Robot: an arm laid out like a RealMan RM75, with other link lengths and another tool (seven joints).
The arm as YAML. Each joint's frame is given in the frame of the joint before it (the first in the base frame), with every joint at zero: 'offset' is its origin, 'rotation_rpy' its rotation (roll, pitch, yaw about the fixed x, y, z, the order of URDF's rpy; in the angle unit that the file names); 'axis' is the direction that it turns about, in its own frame. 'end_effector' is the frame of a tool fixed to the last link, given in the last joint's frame.
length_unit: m
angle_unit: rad
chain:
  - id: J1
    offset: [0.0, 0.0, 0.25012]
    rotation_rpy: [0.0, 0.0, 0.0]
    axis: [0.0, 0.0, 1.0]
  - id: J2
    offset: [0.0, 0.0, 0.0]
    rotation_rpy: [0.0, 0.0, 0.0]
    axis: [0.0, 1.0, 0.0]
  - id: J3
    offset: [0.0, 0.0, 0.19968]
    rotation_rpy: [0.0, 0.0, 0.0]
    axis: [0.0, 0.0, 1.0]
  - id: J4
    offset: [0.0, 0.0, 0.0]
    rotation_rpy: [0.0, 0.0, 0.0]
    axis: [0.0, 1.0, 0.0]
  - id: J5
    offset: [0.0, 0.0, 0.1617]
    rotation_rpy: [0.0, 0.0, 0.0]
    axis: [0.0, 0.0, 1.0]
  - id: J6
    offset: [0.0, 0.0, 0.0]
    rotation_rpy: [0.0, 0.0, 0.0]
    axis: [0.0, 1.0, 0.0]
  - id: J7
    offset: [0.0, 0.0, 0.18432]
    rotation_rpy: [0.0, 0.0, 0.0]
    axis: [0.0, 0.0, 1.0]
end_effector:
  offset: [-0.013, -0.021, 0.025]
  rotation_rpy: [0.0, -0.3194, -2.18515]
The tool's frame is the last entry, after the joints.
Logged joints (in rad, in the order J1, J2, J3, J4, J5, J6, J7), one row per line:
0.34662, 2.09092, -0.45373, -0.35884, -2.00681, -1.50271, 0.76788
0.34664, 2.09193, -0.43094, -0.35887, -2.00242, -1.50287, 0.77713
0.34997, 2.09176, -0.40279, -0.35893, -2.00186, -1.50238, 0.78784
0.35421, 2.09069, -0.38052, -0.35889, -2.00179, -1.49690, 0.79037
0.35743, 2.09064, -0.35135, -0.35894, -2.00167, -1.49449, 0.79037
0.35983, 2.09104, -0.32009, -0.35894, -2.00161, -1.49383, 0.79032
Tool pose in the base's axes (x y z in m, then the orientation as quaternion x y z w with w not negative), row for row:
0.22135, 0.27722, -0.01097, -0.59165, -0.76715, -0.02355, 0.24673
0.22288, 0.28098, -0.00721, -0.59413, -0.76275, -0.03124, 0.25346
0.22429, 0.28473, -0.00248, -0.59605, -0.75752, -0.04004, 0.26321
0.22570, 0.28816, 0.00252, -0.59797, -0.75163, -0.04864, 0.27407
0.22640, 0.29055, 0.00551, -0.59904, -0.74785, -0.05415, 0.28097
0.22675, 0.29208, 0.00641, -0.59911, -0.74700, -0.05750, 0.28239
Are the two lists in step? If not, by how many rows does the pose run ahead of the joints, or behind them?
The pose runs 2 rows ahead of the joints: the pose in row i belongs to the joints in row i + 2.
